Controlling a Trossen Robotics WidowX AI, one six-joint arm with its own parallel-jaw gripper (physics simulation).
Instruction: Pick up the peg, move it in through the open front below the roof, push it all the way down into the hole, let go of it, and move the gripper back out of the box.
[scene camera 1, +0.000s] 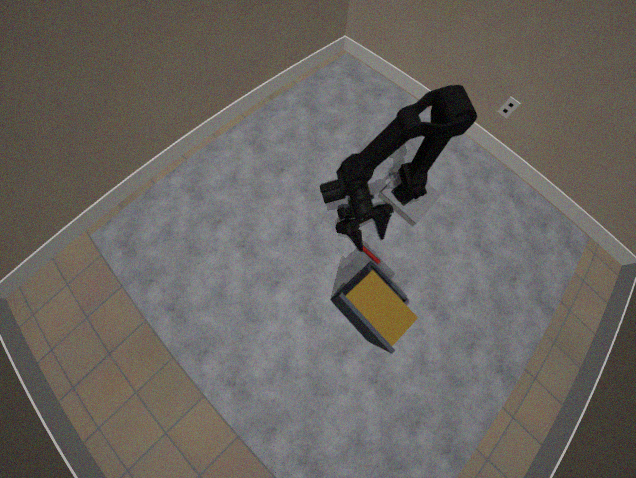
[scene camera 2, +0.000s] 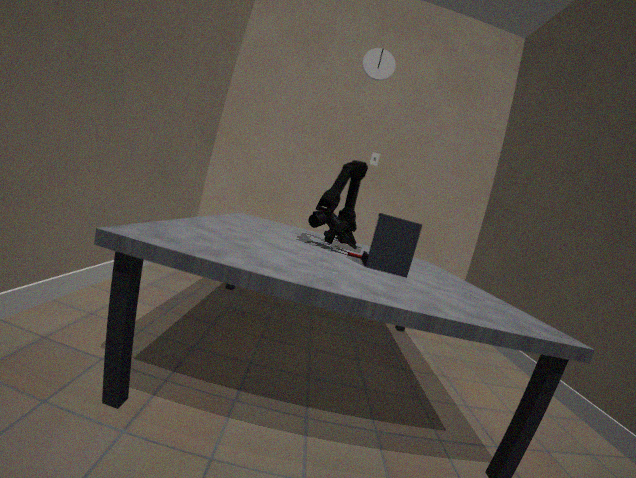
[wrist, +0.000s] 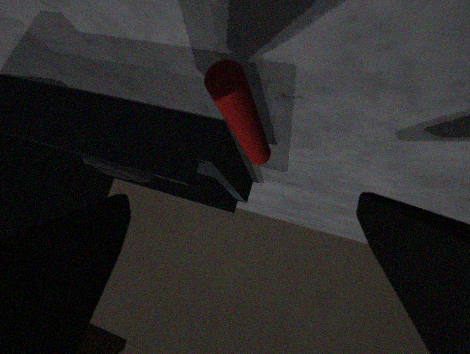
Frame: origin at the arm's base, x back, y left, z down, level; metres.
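Seen in the pictures: gripper, fingertip midpoint: (scene camera 1: 372, 245) (scene camera 2: 355, 246) (wrist: 245, 204); arm's base, link origin: (scene camera 1: 403, 193).
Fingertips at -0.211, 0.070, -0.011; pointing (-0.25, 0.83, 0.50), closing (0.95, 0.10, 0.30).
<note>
Pixels of each thing's top centre, then the offset from my fingertips to it, as dx, dy, dz. "*": a spot on its surface instead. Level surfaces: height alone.
- red peg, top centre: (wrist: 242, 139) (scene camera 1: 370, 253) (scene camera 2: 357, 254) -0.011, +0.016, +0.030
- box, top centre: (scene camera 1: 392, 296) (scene camera 2: 396, 218) -0.104, +0.122, -0.159
- yellow roof, surface spot: (scene camera 1: 381, 308) * -0.140, +0.126, -0.158
- grey table, surface height: dz +0.044
The red peg (scene camera 1: 371, 254) (scene camera 2: 354, 254) (wrist: 245, 120) lies on the table beside a corner of the dark box. The box (scene camera 1: 360, 319) (scene camera 2: 393, 246) (wrist: 125, 115) has dark grey-blue walls and a yellow roof (scene camera 1: 381, 308). The hole does not show in these views. My gripper (scene camera 1: 371, 243) (scene camera 2: 341, 244) (wrist: 245, 204) is open and empty, outside the box, near the peg's end away from the box. In the wrist view the fingers stand wide apart at left and right, and the peg shows above the space between their tips.
The grey table (scene camera 1: 267, 287) (scene camera 2: 231, 256) bears the arm and the box. The arm's base stands behind the gripper, with a light grey bar (scene camera 1: 398, 208) near it. Shadows of the arm fall around the peg in the wrist view.
</note>
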